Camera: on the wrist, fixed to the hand. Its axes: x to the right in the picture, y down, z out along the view.
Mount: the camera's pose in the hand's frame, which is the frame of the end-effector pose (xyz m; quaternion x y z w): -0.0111 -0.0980 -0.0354 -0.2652 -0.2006 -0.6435 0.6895
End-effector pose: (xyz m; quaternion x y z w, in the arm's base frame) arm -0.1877 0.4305 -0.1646 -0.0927 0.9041 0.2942 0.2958
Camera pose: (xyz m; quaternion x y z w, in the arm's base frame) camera -0.1623 0.3303 -0.1817 -0.6651 0.4263 0.2709 0.5500
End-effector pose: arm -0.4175 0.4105 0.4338 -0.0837 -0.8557 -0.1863 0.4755
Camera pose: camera -0.4153 0.3069 0.4179 0.3294 -0.6898 -0.6445 0.0141
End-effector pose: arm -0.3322 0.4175 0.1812 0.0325 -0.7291 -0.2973 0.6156
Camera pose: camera -0.3283 0.3277 0.1274 0.2687 -0.5264 -0.8010 0.0955
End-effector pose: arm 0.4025 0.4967 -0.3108 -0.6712 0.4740 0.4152 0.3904
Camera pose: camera 0.5010 0.4918 -0.2753 -0.7880 -0.2935 0.2954 0.4534
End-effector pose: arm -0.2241 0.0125 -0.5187 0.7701 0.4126 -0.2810 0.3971
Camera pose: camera -0.3101 0.0715 -0.5288 0.1038 0.7749 -0.4943 0.3800
